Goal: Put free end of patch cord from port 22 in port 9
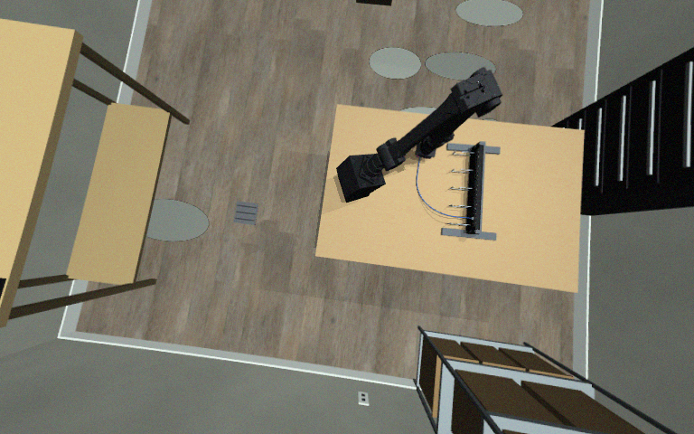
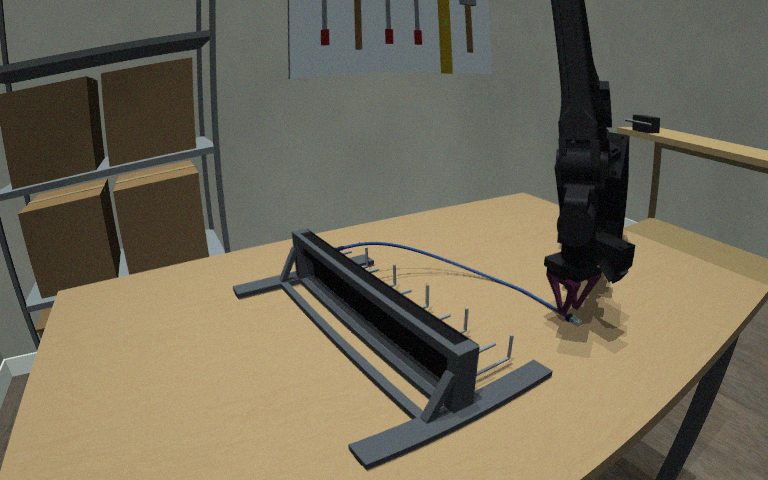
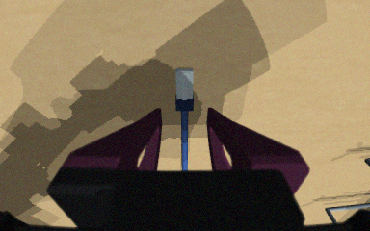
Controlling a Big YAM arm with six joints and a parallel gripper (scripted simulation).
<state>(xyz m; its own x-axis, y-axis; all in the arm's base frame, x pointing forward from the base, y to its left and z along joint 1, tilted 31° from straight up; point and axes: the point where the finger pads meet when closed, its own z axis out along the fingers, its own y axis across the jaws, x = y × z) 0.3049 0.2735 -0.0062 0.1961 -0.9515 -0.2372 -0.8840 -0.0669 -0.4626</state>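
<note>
My hand is 20 mm to the right of the grey plug and 20 mm above it.
</note>
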